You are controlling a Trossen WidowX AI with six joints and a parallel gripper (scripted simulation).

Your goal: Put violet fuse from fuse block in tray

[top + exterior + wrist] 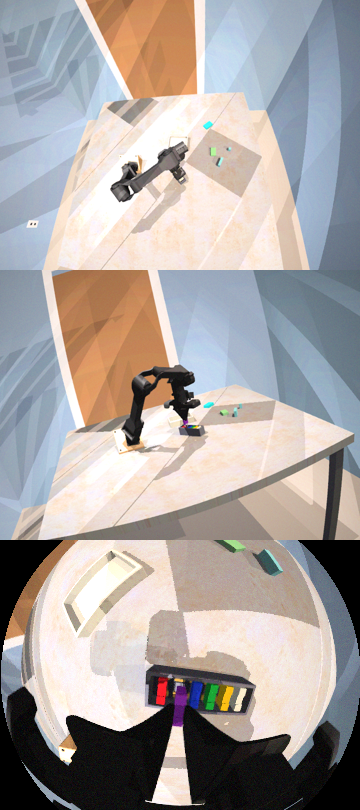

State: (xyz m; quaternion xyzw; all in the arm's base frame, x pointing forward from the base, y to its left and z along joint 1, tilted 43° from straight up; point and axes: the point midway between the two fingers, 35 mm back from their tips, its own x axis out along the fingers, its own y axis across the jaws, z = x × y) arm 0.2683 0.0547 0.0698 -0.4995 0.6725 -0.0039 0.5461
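Right now the cream tray is 200 mm to the left of my gripper tip and 70 mm below it. Round my gripper tip: violet fuse (10 mm below).
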